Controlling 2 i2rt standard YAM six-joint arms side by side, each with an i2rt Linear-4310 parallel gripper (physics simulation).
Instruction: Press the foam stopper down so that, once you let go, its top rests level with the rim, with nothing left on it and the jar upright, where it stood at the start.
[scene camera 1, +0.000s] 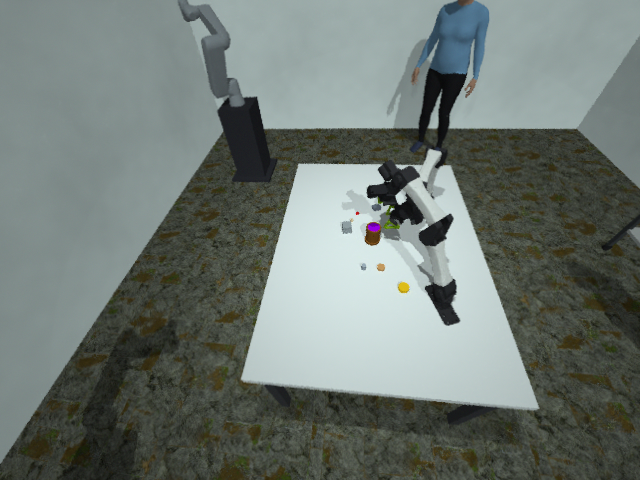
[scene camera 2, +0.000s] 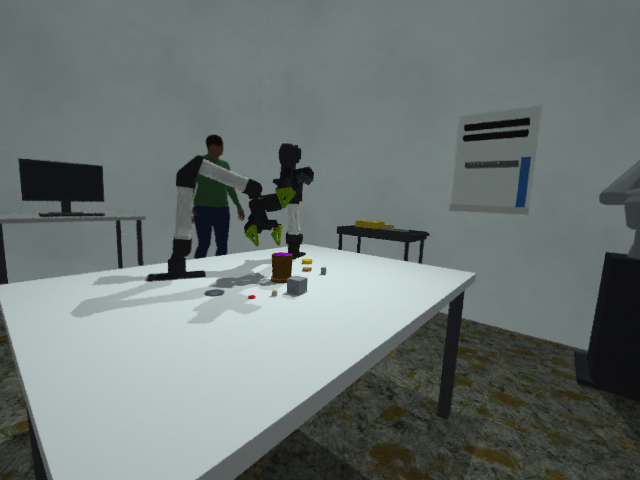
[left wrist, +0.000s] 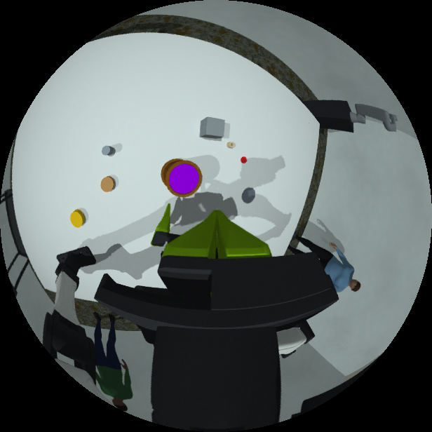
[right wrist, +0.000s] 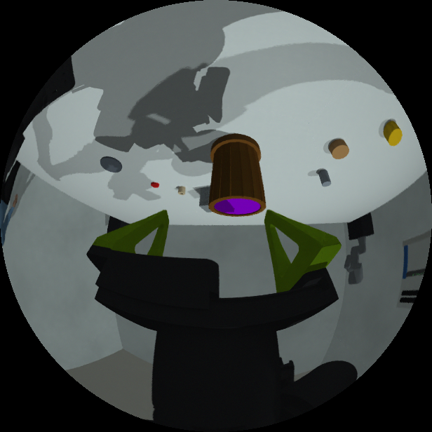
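Note:
The brown jar (scene camera 1: 372, 238) (scene camera 2: 281, 269) (left wrist: 165, 173) (right wrist: 236, 172) stands upright on the white table. The purple foam stopper (scene camera 1: 373, 227) (scene camera 2: 282, 254) (left wrist: 183, 179) (right wrist: 237, 206) sits in its mouth, with nothing on it. Its top looks about level with the rim; a small height difference cannot be told. My left gripper (scene camera 1: 379, 200) (scene camera 2: 285, 197) (left wrist: 216, 215) is shut and empty, high above the table and apart from the jar. My right gripper (scene camera 1: 387, 219) (scene camera 2: 267, 243) (right wrist: 216, 214) is open and empty, beside and above the jar, lower than the left one and not touching it.
A grey block (scene camera 1: 346, 227) (scene camera 2: 296, 285) (left wrist: 212, 128), a dark disc (scene camera 1: 376, 207) (scene camera 2: 214, 292), a red piece (scene camera 1: 357, 212) (left wrist: 243, 160) and a beige piece (left wrist: 230, 145) lie around the jar. A small grey cylinder (scene camera 1: 363, 266), an orange disc (scene camera 1: 381, 267) and a yellow disc (scene camera 1: 403, 287) lie nearer the front in scene camera 1.

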